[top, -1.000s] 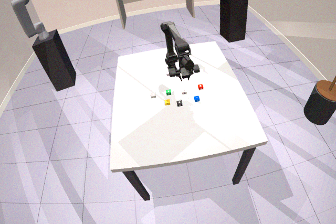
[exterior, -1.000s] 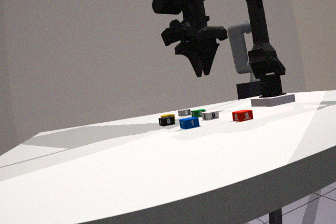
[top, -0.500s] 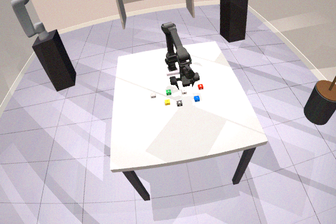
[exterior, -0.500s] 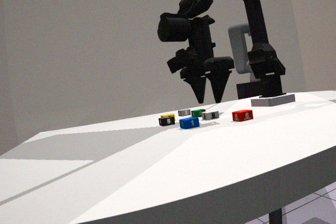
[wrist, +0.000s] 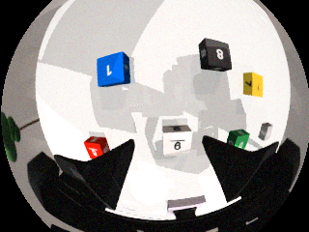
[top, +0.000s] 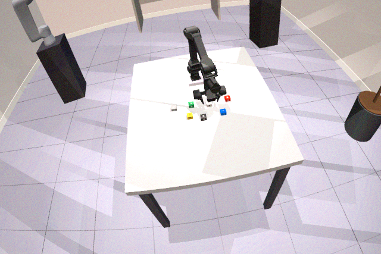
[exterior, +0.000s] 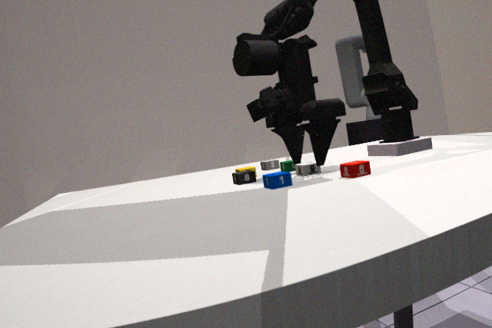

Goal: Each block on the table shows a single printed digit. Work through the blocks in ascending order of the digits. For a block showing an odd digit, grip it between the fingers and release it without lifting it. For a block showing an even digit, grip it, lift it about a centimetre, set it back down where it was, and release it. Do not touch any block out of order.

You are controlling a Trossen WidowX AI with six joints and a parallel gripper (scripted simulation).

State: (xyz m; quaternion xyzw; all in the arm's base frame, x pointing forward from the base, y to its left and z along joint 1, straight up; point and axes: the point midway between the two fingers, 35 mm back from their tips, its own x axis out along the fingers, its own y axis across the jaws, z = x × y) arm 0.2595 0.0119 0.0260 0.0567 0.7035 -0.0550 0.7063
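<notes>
Right now my gripper tip is 1 cm to the left of the white-grey block and 1 cm above it. The rest, counted from my gripper tip: black block 9 cm ahead, 7 cm to the right, 1 cm below; red block 11 cm to the left, 1 cm below; blue block 9 cm ahead, 4 cm to the left, 1 cm below.
</notes>
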